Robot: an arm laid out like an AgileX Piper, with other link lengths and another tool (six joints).
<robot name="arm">
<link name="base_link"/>
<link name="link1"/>
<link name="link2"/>
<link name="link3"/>
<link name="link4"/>
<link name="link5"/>
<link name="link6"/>
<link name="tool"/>
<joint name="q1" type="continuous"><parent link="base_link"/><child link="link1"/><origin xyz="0.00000 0.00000 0.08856" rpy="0.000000 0.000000 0.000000"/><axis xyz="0 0 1"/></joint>
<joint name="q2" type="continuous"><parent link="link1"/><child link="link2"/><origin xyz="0.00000 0.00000 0.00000" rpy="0.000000 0.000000 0.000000"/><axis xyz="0 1 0"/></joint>
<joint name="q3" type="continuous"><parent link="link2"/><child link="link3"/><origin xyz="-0.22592 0.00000 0.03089" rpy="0.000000 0.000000 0.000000"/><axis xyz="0 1 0"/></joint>
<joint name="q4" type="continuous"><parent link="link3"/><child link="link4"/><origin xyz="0.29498 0.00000 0.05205" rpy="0.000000 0.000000 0.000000"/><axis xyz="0.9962 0 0.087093"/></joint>
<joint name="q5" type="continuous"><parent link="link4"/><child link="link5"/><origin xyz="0.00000 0.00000 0.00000" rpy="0.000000 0.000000 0.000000"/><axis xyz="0 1 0"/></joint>
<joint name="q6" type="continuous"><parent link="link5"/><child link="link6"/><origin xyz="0.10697 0.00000 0.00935" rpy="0.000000 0.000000 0.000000"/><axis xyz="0.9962 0 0.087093"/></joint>
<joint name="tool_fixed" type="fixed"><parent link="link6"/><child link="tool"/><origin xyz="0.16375 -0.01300 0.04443" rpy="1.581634 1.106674 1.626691"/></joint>
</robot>
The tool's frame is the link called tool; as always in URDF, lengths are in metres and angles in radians. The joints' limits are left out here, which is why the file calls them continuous.
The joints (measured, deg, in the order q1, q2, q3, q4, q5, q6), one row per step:
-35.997 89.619 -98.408 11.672 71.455 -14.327
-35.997 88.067 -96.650 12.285 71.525 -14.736
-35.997 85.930 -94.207 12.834 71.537 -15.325
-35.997 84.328 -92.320 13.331 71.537 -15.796
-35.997 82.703 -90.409 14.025 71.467 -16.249
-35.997 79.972 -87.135 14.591 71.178 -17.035
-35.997 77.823 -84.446 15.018 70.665 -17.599
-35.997 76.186 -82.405 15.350 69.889 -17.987
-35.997 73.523 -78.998 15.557 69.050 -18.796
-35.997 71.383 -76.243 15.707 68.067 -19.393
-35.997 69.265 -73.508 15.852 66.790 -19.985
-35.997 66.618 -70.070 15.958 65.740 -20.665
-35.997 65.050 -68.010 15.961 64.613 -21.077
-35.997 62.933 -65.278 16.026 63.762 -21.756
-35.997 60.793 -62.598 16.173 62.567 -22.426
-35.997 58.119 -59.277 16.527 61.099 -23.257
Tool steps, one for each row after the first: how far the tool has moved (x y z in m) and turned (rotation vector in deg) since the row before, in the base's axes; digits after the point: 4 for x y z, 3 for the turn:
-0.0039 0.0064 -0.0006 0.418 -0.064 0.497
-0.0059 0.0076 -0.0012 0.298 0.026 0.617
-0.0043 0.0061 -0.0014 0.302 0.008 0.503
-0.0037 0.0066 -0.0012 0.430 -0.169 0.513
-0.0073 0.0086 -0.0029 0.181 -0.034 0.703
-0.0053 0.0061 -0.0028 0.074 -0.168 0.426
-0.0029 0.0036 -0.0011 -0.123 -0.455 0.186
-0.0068 0.0059 -0.0045 -0.295 -0.115 0.483
-0.0047 0.0038 -0.0032 -0.376 -0.322 0.254
-0.0039 0.0029 -0.0027 -0.537 -0.550 0.163
-0.0065 0.0049 -0.0057 -0.402 -0.190 0.281
-0.0027 0.0013 -0.0023 -0.550 -0.459 0.025
-0.0051 0.0037 -0.0049 -0.441 -0.139 0.319
-0.0040 0.0029 -0.0035 -0.604 -0.518 0.222
-0.0046 0.0041 -0.0044 -0.626 -0.741 0.284

